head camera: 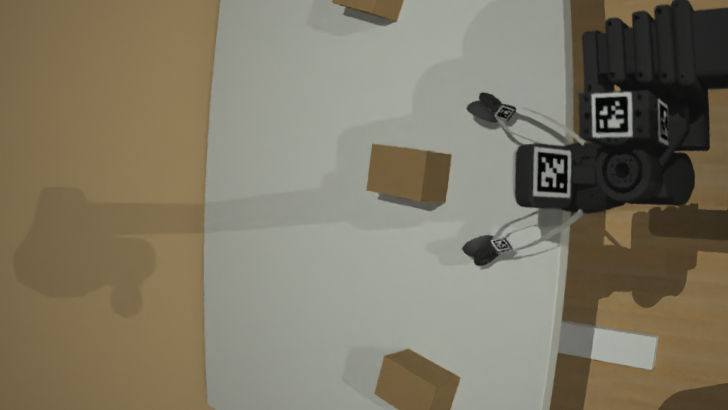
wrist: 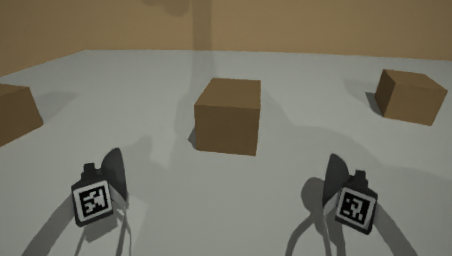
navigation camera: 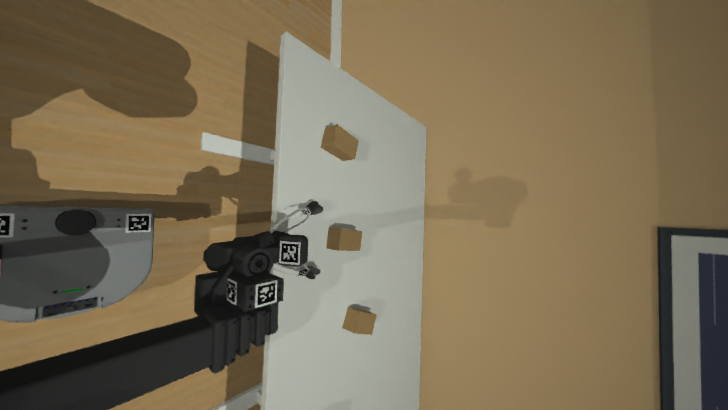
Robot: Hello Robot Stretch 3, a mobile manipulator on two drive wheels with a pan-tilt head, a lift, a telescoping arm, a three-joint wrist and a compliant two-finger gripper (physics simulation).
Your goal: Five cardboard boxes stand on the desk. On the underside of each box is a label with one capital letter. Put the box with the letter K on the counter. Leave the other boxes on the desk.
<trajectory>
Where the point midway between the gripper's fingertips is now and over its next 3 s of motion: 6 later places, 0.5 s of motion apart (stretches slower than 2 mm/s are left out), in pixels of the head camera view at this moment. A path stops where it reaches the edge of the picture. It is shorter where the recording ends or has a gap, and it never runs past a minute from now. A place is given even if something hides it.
My gripper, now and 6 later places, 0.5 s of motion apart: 472, 178; 460, 178; 432, 177; 409, 177; 404, 177; 401, 177; 398, 177
</trajectory>
